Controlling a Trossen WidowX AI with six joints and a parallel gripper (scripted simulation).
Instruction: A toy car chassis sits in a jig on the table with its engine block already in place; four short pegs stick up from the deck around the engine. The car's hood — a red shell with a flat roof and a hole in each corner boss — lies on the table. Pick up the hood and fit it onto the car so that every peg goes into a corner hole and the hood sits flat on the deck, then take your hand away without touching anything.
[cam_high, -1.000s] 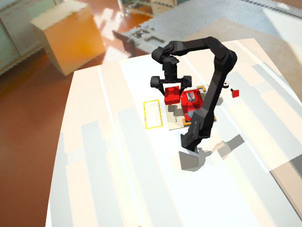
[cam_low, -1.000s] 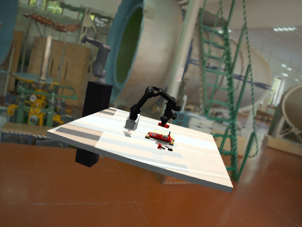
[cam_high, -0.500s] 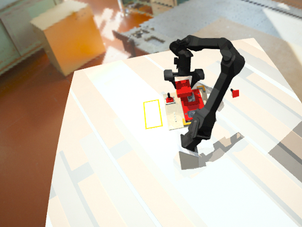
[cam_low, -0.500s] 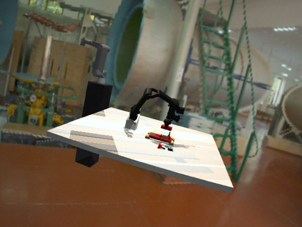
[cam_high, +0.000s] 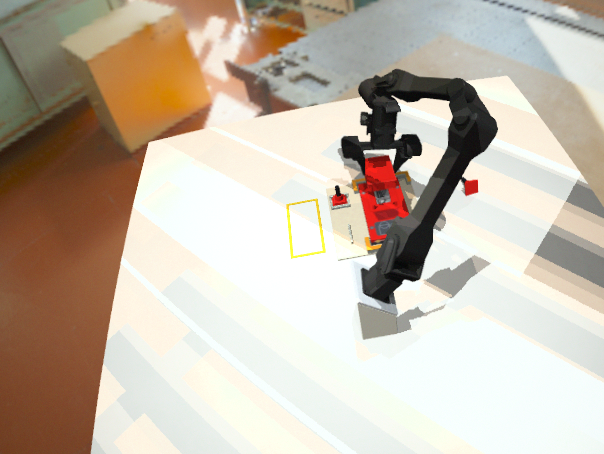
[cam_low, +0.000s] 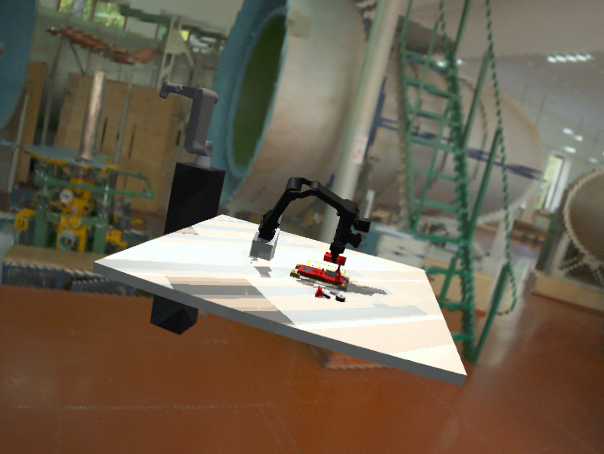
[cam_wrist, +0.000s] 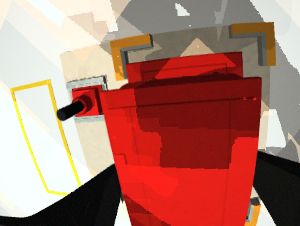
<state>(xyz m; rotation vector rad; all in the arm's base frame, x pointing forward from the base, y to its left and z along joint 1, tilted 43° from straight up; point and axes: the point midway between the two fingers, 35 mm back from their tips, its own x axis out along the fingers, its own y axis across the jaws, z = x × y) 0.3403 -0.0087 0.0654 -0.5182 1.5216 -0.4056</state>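
Now: gripper tip 80 mm above the grey engine block. From my gripper tip the other things lie so: red hood (10 mm above); then black wheel (210 mm to the right, 90 mm below, 90 mm ahead); then white bit (160 mm to the right, 100 mm below, 50 mm ahead).
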